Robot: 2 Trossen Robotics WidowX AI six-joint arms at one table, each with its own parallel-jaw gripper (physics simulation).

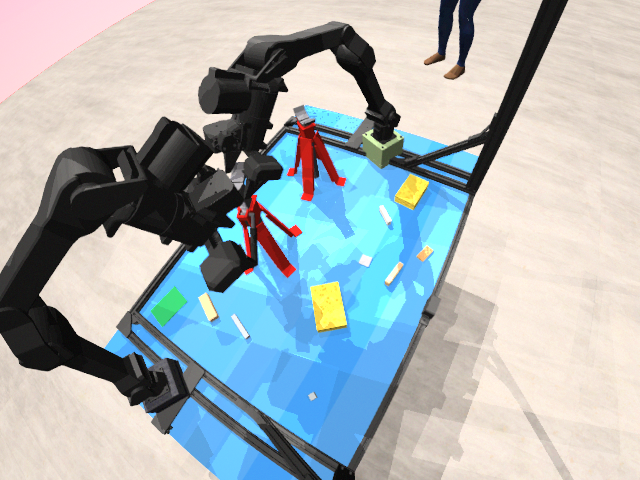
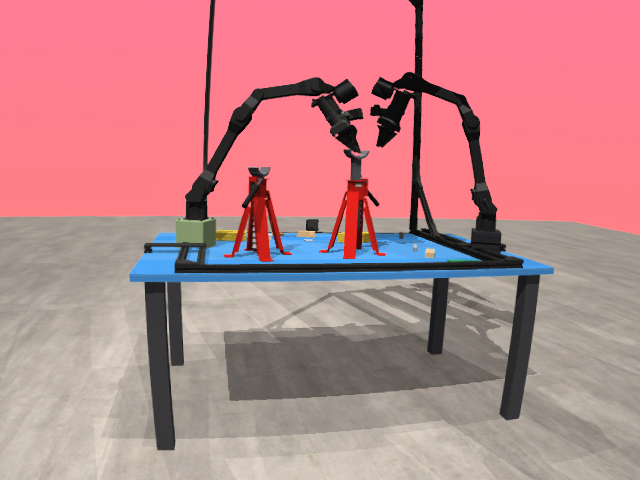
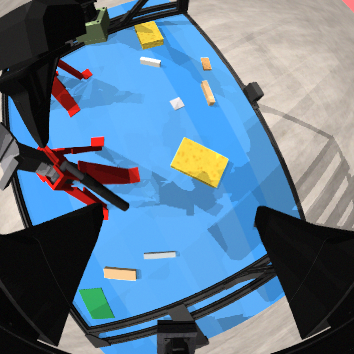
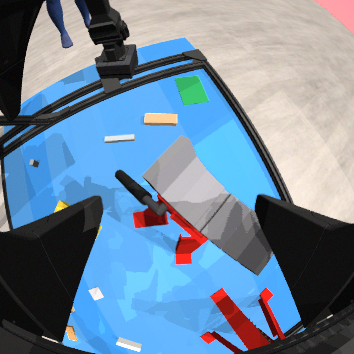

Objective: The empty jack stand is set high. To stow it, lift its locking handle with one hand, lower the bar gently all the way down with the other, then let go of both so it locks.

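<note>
The high-set red jack stand (image 1: pixel 273 250) (image 2: pixel 351 222) (image 3: pixel 110 171) stands upright. Its grey bar (image 2: pixel 356 167) sticks well up, with the saddle (image 2: pixel 361 155) (image 3: pixel 9 159) (image 4: pixel 185 177) empty. Its black locking handle (image 2: pixel 373 195) (image 3: pixel 106 192) (image 4: pixel 131 184) slants down from the stand's head. My left gripper (image 2: pixel 381 145) (image 3: pixel 181 213) is open; its fingers are off to the handle's side, above it, and touch nothing. My right gripper (image 2: pixel 356 149) (image 4: pixel 180 203) is open and empty, with its fingertips close above the saddle. Whether they touch it I cannot tell.
A second red jack stand (image 1: pixel 308 162) (image 2: pixel 262 222) (image 3: pixel 65 97) (image 4: pixel 237 317), with its saddle low, stands nearby. Yellow sponges (image 1: pixel 328 306) (image 1: pixel 412 191), a green sheet (image 1: pixel 169 305) (image 3: pixel 97 303) (image 4: pixel 192 90) and several small blocks lie on the blue table. Dark rails (image 2: pixel 330 267) edge the table.
</note>
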